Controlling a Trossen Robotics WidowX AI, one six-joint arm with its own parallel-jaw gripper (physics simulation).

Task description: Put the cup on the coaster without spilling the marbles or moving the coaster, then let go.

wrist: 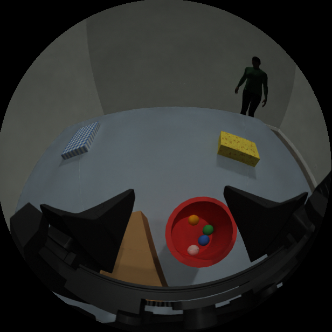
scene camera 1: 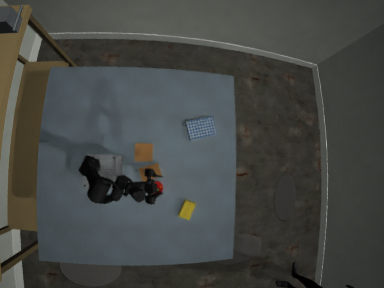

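The red cup stands upright on the table, with an orange, a green, a blue and a pale pink marble inside. My gripper is open, with one finger on each side of the cup; in the wrist view the cup is nearer the right finger. A flat orange-brown square lies beside the cup, partly under the left finger in view. A second similar square lies farther from the cup in the scene view. I cannot tell which square is the coaster.
A yellow sponge lies beyond the cup, to the right in the wrist view. A blue-and-white checked block lies at the far left there. A grey plate is by the arm's base on the blue-grey table.
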